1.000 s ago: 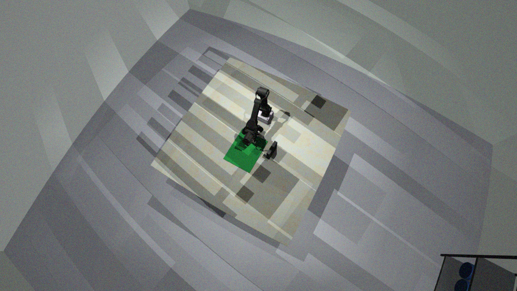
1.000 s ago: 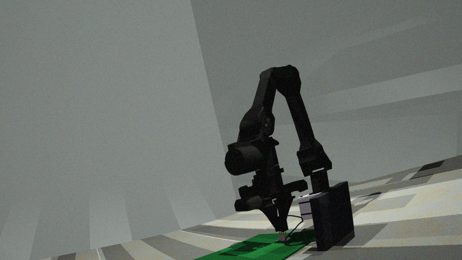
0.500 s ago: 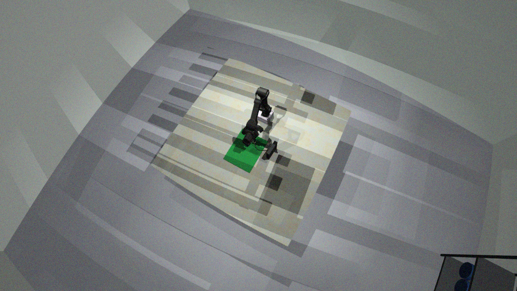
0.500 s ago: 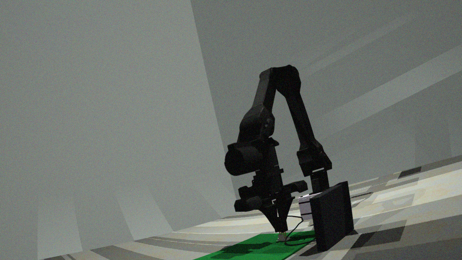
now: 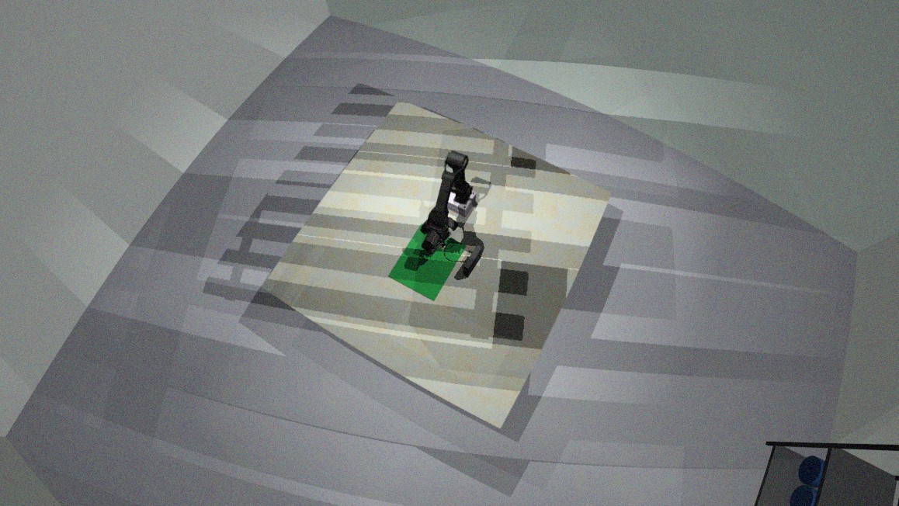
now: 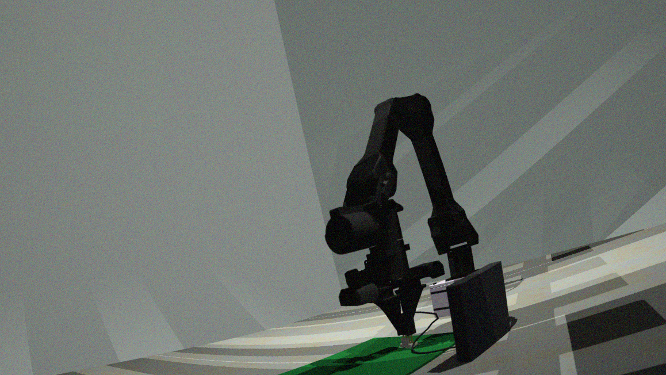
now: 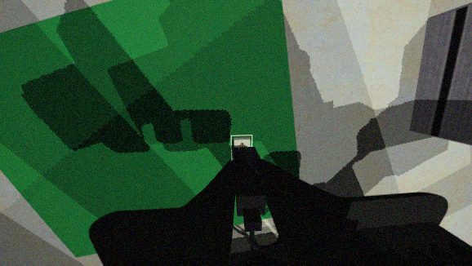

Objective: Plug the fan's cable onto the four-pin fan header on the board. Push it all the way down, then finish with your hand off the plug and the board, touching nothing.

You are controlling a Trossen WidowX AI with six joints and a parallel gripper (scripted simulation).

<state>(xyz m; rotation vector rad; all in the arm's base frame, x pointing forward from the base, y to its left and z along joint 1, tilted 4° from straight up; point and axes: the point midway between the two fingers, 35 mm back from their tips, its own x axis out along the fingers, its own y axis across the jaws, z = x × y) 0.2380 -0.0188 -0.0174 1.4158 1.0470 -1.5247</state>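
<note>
Now: gripper tip 4 cm above the white four-pin header. Round my gripper tip: green board (9 cm ahead, 3 cm to the right, 5 cm below); then black fan (4 cm ahead, 16 cm to the left, 2 cm above); then black fan plug (1 cm to the left, 1 cm above).
</note>
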